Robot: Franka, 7 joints.
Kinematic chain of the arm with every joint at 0, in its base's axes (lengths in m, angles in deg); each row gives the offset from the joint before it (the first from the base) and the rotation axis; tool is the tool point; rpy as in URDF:
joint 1: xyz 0 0 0.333 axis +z
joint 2: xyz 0 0 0 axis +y
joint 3: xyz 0 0 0.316 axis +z
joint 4: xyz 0.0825 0 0 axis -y
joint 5: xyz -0.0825 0 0.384 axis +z
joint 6: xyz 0 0 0 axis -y
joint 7: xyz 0.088 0 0 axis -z
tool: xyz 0 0 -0.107 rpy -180 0 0
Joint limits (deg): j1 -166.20..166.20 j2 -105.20..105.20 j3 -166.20..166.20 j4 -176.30..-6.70 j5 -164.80..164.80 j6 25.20..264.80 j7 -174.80..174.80
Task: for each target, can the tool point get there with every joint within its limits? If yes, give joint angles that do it. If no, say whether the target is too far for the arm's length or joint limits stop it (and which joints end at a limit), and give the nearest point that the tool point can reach.
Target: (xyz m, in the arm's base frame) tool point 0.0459 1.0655 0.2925
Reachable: no: too far | nearest point 0.0369 0.8565 0.3004 | short by 0.209 m
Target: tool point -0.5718 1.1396 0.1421
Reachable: no: too far | nearest point -0.3805 0.7583 0.2060 | short by 0.431 m
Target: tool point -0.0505 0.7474 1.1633
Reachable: no: too far | nearest point -0.0387 0.5734 0.9700 | short by 0.260 m
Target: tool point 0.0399 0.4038 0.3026
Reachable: yes | joints 1.96 -16.54 67.68 -151.97 99.08 84.77 -95.44
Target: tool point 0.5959 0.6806 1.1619
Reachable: no: too far | nearest point 0.4167 0.4759 0.9126 | short by 0.369 m
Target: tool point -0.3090 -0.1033 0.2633
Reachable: yes | joints 76.74 39.12 110.91 -162.45 -29.11 127.06 129.21
